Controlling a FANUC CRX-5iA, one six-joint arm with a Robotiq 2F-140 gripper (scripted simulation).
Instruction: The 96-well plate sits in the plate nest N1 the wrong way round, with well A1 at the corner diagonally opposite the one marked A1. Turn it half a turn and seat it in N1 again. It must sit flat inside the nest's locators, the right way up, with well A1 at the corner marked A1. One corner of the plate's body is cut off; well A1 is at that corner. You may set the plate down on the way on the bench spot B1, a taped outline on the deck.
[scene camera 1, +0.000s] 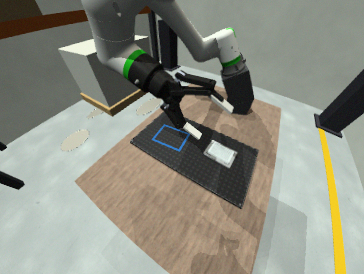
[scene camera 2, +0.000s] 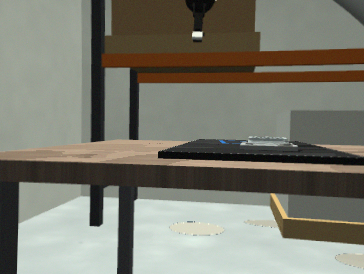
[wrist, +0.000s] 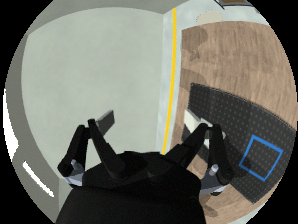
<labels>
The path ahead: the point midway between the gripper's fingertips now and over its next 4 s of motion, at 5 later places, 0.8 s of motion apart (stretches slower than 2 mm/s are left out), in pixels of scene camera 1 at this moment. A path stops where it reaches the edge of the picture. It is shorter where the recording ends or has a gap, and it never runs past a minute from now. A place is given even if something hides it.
My gripper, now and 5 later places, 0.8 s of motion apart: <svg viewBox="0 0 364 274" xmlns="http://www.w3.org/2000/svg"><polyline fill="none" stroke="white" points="213,125 196,105 178,88 171,85 179,108 191,125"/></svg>
</labels>
